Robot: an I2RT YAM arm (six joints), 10 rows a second.
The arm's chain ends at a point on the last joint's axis. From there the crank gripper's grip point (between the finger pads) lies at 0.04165 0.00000 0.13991 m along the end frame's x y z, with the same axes.
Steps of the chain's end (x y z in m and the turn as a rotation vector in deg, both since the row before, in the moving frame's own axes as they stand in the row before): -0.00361 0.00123 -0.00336 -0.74 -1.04 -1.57; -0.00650 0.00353 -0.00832 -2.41 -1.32 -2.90; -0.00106 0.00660 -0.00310 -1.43 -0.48 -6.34; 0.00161 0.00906 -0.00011 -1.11 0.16 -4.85; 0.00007 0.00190 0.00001 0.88 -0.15 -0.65; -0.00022 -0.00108 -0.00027 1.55 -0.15 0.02; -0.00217 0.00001 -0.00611 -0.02 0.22 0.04; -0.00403 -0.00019 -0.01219 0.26 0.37 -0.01; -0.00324 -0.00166 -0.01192 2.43 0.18 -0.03
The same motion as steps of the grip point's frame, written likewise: -0.00615 0.00194 -0.00263 -0.74 -1.04 -1.57; -0.00964 0.00741 -0.00748 -2.41 -1.32 -2.90; -0.00229 0.00555 -0.00274 -1.43 -0.48 -6.34; 0.00197 0.00823 -0.00022 -1.11 0.16 -4.85; -0.00031 -0.00072 0.00010 0.88 -0.15 -0.65; -0.00059 -0.00485 -0.00021 1.55 -0.15 0.02; -0.00163 0.00009 -0.00627 -0.02 0.22 0.04; -0.00313 -0.00083 -0.01246 0.26 0.37 -0.01; -0.00280 -0.00761 -0.01218 2.43 0.18 -0.03
